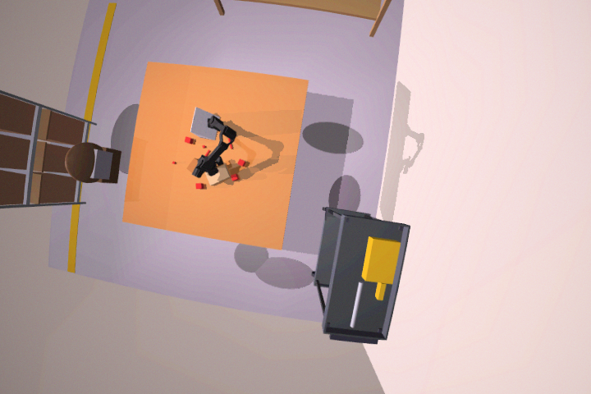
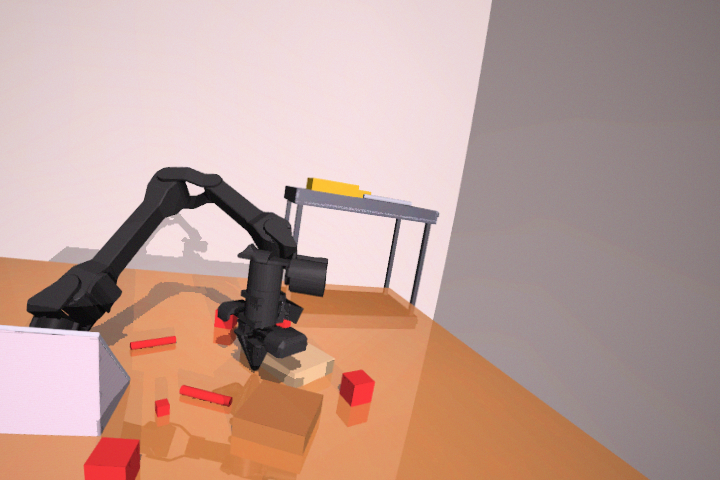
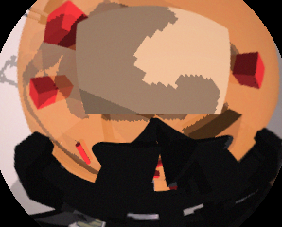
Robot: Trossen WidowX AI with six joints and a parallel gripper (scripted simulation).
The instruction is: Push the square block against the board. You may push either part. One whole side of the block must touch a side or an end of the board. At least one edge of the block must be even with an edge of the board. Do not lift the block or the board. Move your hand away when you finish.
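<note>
Right now my gripper tip is 60 mm short of the pale board, 30 mm to the right of it and 10 mm below it. Also, from my gripper tip: brown square block 140 mm to the right, 10 mm ahead, 10 mm above.
</note>
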